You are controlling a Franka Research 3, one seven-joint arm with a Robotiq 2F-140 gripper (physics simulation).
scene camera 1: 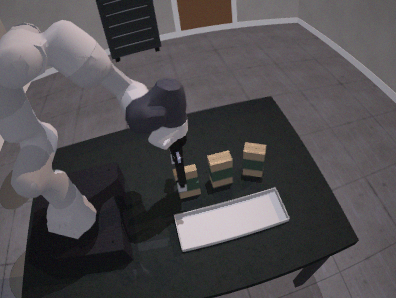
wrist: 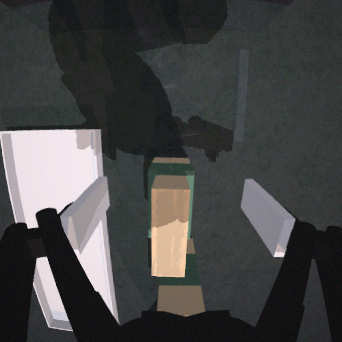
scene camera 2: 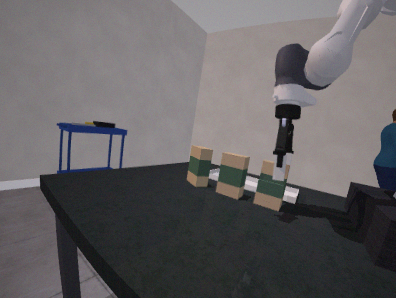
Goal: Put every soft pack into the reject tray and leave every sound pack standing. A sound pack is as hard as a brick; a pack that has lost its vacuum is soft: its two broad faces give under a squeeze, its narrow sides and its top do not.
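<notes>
Three tan packs with green bands stand upright in a row. The left pack in scene camera 1 point(scene camera 1: 193, 185) point(scene camera 2: 270, 188) point(wrist: 170, 235) is between the fingers of my open gripper point(scene camera 1: 178, 174) point(scene camera 2: 281, 171) point(wrist: 175, 192). The fingers reach down beside its upper part, facing its two broad faces, with a gap on each side in the wrist view. The middle pack point(scene camera 1: 221, 172) point(scene camera 2: 232, 176) point(wrist: 181, 299) and the right pack point(scene camera 1: 254, 162) point(scene camera 2: 199, 166) stand apart from it. The white reject tray point(scene camera 1: 230, 225) point(scene camera 2: 291, 194) point(wrist: 55, 165) holds no pack. Softness cannot be seen.
The tray lies alongside the row, on the near side in scene camera 1, on the dark table point(scene camera 1: 310, 210) point(scene camera 2: 150, 225). The dark robot base point(scene camera 1: 100, 225) point(scene camera 2: 382, 235) is at the table's left in scene camera 1. A blue cart point(scene camera 2: 92, 128) stands beyond the table.
</notes>
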